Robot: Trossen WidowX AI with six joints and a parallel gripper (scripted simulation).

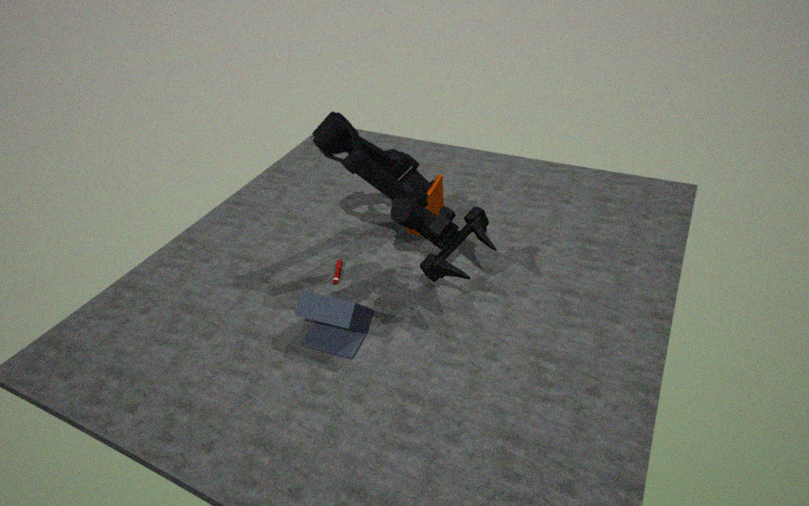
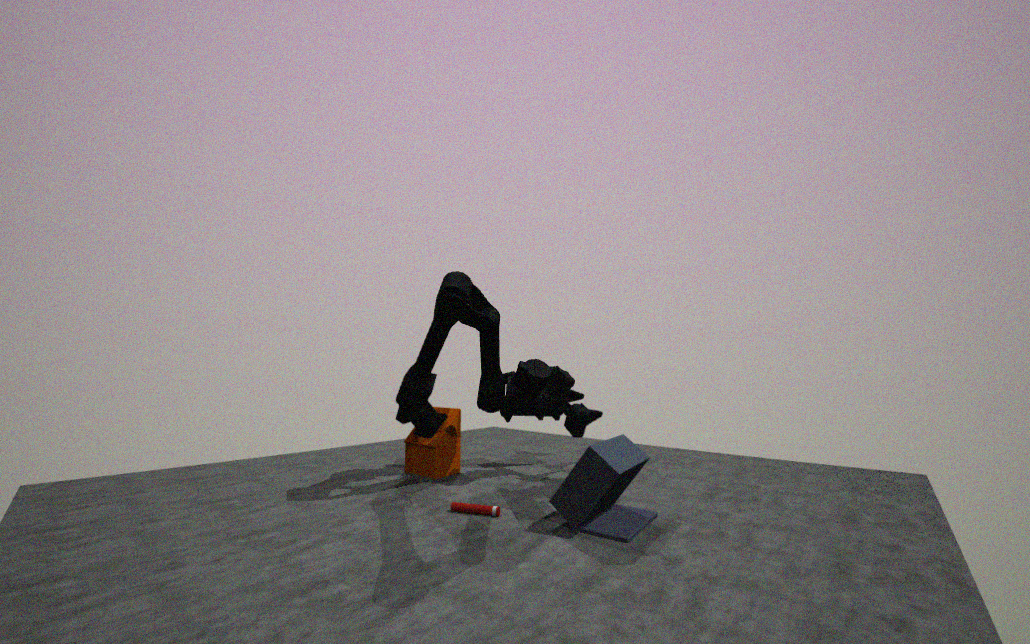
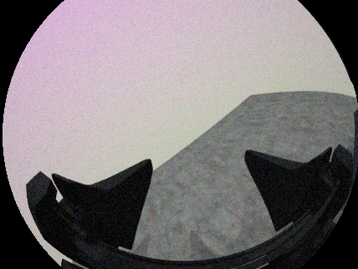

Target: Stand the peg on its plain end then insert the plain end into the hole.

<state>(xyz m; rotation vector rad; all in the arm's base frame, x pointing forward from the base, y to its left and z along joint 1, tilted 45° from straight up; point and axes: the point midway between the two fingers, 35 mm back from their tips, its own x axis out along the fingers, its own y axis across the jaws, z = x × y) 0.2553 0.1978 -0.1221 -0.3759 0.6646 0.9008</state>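
The red peg is 380 mm to the right of my gripper tip, 140 mm below it and 10 mm ahead of it. Also, from my gripper tip: flat foot plate (280 mm to the right, 190 mm ahead, 140 mm below); grey-blue sloped panel (280 mm to the right, 170 mm ahead, 90 mm below).
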